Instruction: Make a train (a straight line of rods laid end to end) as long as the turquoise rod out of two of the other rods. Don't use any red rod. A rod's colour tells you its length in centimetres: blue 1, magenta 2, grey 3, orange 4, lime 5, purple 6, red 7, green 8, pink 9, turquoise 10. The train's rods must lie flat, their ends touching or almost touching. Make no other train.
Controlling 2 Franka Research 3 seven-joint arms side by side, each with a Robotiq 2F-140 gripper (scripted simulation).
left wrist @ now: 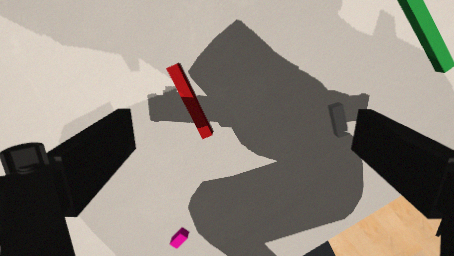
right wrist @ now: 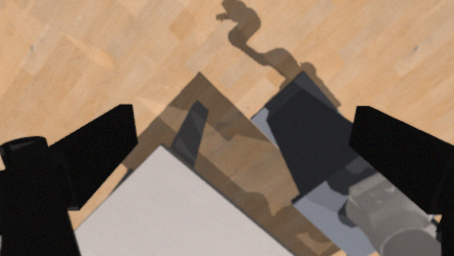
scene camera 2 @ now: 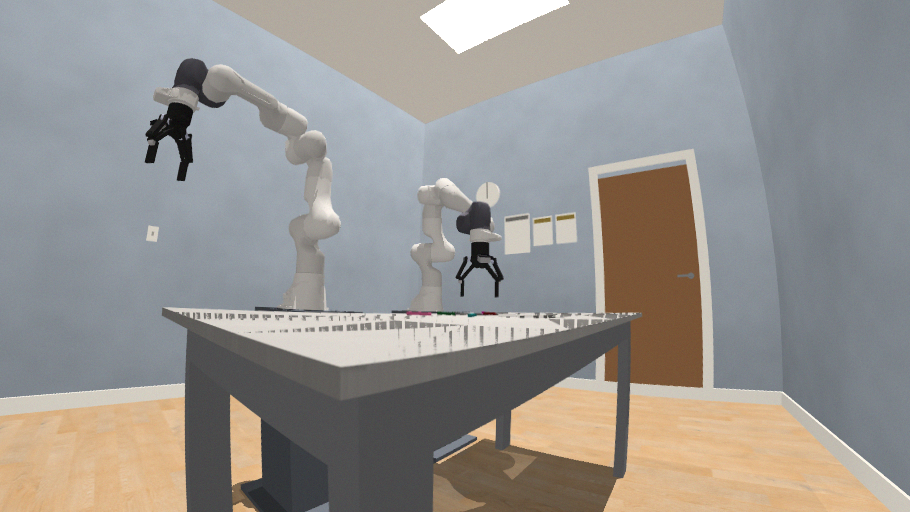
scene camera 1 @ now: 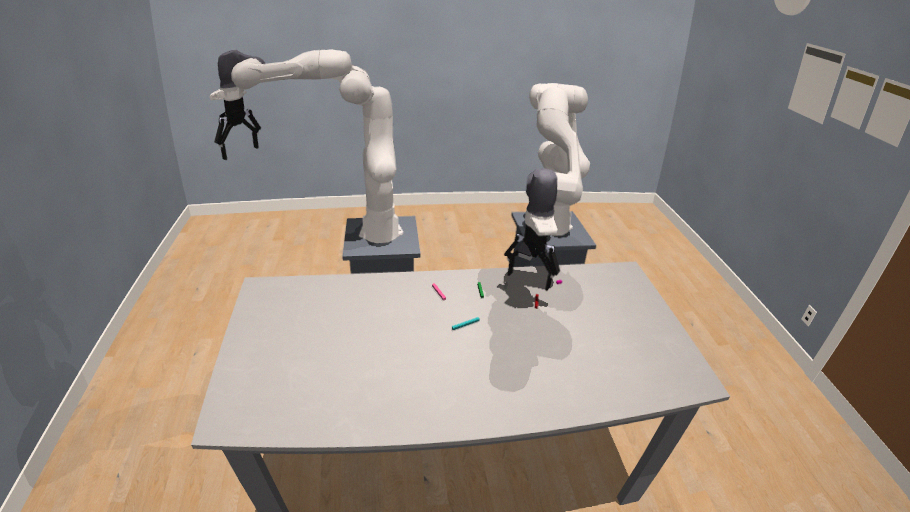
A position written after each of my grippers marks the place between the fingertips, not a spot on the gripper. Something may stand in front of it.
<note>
I see my left gripper [scene camera 2: 479,296], my right gripper [scene camera 2: 166,172] and a red rod [left wrist: 176,72].
My left gripper also shows in the left wrist view [left wrist: 243,129]. My right gripper is seen too in the right wrist view [right wrist: 243,125] and in scene camera 1 [scene camera 1: 240,153]. The right wrist view does not show the red rod: it is out of frame.
</note>
